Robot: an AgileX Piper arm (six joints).
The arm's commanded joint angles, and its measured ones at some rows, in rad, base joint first. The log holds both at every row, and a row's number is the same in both.
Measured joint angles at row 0:
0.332, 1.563, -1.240, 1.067, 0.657, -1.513
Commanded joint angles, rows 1 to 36:
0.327, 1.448, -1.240, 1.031, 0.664, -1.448
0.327, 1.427, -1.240, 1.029, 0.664, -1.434
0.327, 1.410, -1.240, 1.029, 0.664, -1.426
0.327, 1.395, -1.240, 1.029, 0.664, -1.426
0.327, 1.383, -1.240, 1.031, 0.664, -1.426
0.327, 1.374, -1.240, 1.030, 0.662, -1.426
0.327, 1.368, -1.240, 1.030, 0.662, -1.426
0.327, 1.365, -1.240, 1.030, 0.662, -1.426
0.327, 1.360, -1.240, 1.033, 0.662, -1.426
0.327, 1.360, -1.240, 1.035, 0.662, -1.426
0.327, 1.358, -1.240, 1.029, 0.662, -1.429
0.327, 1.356, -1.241, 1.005, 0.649, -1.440
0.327, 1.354, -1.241, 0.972, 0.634, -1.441
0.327, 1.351, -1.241, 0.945, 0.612, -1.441
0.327, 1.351, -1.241, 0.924, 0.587, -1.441
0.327, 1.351, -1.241, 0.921, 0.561, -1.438
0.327, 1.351, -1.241, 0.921, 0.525, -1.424
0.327, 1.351, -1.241, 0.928, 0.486, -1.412
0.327, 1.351, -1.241, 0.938, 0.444, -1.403
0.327, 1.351, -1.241, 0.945, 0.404, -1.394
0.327, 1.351, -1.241, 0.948, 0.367, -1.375
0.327, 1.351, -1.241, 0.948, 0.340, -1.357
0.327, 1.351, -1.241, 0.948, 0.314, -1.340
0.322, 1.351, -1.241, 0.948, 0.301, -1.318
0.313, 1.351, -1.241, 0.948, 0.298, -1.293
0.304, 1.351, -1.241, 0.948, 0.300, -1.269
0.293, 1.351, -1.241, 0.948, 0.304, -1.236
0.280, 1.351, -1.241, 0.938, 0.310, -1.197
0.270, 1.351, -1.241, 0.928, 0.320, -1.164
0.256, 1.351, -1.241, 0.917, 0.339, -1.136
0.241, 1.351, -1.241, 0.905, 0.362, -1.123
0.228, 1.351, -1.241, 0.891, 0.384, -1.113
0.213, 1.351, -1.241, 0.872, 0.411, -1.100
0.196, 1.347, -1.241, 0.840, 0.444, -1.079
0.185, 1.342, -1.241, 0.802, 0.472, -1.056
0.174, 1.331, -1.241, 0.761, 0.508, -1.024
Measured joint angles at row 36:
0.219, 1.358, -1.240, 0.882, 0.393, -1.115
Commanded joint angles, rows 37 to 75:
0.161, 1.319, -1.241, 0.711, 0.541, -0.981
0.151, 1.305, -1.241, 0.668, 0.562, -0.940
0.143, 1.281, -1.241, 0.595, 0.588, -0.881
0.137, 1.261, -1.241, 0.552, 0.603, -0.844
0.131, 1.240, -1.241, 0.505, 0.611, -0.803
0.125, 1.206, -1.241, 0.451, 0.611, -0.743
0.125, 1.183, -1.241, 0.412, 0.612, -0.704
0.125, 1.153, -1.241, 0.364, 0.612, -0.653
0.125, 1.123, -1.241, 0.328, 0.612, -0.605
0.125, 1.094, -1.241, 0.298, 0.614, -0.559
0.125, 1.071, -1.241, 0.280, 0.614, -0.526
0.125, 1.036, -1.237, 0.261, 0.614, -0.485
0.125, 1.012, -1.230, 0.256, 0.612, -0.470
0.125, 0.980, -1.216, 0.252, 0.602, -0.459
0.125, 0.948, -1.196, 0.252, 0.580, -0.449
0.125, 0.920, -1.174, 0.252, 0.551, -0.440
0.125, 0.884, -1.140, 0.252, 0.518, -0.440
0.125, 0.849, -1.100, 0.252, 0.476, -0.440
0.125, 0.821, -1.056, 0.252, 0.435, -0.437
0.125, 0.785, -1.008, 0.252, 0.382, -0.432
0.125, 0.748, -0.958, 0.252, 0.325, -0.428
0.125, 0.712, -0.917, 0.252, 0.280, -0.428
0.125, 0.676, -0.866, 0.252, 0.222, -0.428
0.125, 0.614, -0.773, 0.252, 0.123, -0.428
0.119, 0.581, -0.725, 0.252, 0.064, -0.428
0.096, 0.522, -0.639, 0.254, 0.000, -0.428
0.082, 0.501, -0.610, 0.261, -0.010, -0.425
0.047, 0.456, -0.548, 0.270, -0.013, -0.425
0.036, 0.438, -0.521, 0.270, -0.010, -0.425
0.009, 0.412, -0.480, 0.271, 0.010, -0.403
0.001, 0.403, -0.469, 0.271, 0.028, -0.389
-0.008, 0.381, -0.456, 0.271, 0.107, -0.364
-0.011, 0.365, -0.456, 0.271, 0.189, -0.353
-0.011, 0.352, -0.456, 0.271, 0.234, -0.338
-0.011, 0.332, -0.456, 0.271, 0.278, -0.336
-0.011, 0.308, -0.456, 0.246, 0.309, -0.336
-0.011, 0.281, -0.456, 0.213, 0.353, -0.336
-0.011, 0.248, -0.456, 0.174, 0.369, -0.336
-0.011, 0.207, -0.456, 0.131, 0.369, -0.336
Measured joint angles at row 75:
-0.003, 0.299, -0.459, 0.239, 0.314, -0.340
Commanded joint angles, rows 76 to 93:
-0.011, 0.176, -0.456, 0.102, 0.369, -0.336
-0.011, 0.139, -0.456, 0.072, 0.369, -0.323
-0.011, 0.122, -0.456, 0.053, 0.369, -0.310
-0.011, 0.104, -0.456, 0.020, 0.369, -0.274
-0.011, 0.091, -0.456, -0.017, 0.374, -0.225
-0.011, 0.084, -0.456, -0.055, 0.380, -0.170
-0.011, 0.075, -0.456, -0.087, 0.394, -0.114
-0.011, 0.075, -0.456, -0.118, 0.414, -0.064
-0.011, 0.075, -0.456, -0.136, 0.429, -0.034
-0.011, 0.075, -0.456, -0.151, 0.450, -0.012
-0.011, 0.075, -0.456, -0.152, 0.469, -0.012
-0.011, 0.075, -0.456, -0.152, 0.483, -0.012
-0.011, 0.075, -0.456, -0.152, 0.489, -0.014
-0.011, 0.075, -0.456, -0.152, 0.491, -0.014
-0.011, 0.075, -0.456, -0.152, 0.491, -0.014
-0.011, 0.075, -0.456, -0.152, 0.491, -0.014
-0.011, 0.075, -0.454, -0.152, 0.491, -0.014
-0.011, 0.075, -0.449, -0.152, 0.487, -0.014
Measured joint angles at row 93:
-0.003, 0.080, -0.459, -0.138, 0.483, -0.023
